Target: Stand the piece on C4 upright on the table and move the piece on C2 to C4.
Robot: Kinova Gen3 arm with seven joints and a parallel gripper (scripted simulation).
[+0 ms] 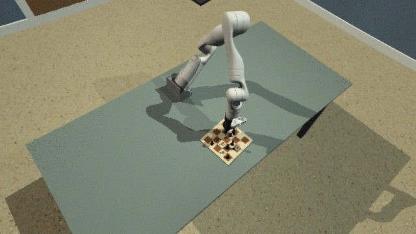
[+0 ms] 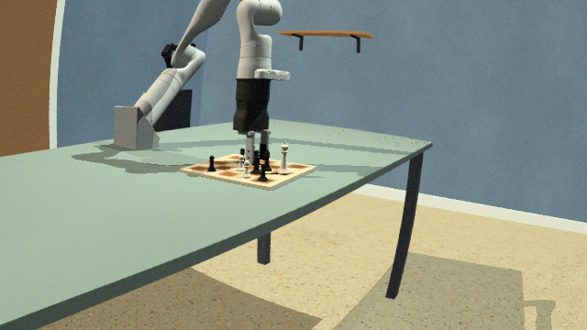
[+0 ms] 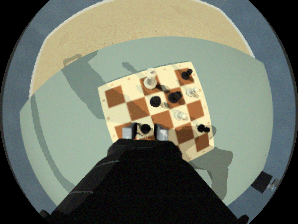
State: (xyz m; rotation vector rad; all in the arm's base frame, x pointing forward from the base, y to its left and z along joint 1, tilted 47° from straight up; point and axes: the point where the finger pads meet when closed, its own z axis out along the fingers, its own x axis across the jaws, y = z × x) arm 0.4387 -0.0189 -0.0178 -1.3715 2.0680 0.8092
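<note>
Now: the small chessboard 30 mm to the right of my hand and 30 mm below it. The rest, counted from my hand: tall white piece: 80 mm ahead, 40 mm to the right.
</note>
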